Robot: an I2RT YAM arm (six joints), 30 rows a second.
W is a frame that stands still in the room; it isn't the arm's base.
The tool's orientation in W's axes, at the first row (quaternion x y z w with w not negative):
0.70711 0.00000 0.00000 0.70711
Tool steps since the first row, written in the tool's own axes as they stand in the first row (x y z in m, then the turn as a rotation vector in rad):
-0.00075 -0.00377 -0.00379 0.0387 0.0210 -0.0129
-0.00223 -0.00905 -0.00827 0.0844 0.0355 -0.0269
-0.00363 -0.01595 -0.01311 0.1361 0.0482 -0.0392
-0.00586 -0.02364 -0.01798 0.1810 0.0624 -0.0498
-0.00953 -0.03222 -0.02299 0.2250 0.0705 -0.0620
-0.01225 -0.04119 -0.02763 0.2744 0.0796 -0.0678
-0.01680 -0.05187 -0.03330 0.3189 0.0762 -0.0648
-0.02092 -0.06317 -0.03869 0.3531 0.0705 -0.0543
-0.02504 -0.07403 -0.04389 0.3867 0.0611 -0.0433
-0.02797 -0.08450 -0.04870 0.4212 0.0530 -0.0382
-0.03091 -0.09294 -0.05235 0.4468 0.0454 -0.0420
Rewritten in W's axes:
-0.00075 0.00379 -0.00377 0.0387 0.0129 0.0210
-0.00223 0.00827 -0.00905 0.0844 0.0269 0.0355
-0.00363 0.01311 -0.01595 0.1361 0.0392 0.0482
-0.00586 0.01798 -0.02364 0.1810 0.0498 0.0624
-0.00953 0.02299 -0.03222 0.2250 0.0620 0.0705
-0.01225 0.02763 -0.04119 0.2744 0.0678 0.0796
-0.01680 0.03330 -0.05187 0.3189 0.0648 0.0762
-0.02092 0.03869 -0.06317 0.3531 0.0543 0.0705
-0.02504 0.04389 -0.07403 0.3867 0.0433 0.0611
-0.02797 0.04870 -0.08450 0.4212 0.0382 0.0530
-0.03091 0.05235 -0.09294 0.4468 0.0420 0.0454

